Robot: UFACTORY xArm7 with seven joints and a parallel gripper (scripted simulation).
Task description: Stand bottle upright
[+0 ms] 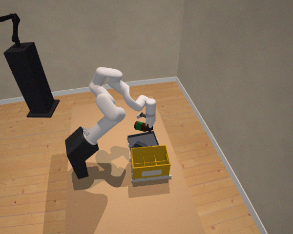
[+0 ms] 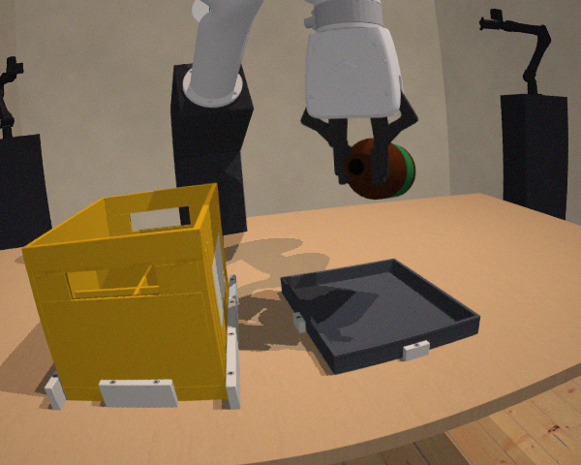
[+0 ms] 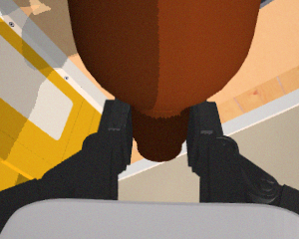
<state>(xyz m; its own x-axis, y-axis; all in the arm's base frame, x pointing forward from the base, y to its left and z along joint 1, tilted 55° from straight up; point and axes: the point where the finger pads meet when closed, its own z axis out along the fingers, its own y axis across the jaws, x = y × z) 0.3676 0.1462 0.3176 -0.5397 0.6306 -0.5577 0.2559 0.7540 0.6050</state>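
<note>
The bottle lies 50 mm behind my hand, 20 mm to the left of it and 10 mm below it. From my hand the other things lie so: yellow crate: 260 mm to the right, 120 mm below; tray: 60 mm behind, 20 mm to the left, 190 mm below.
</note>
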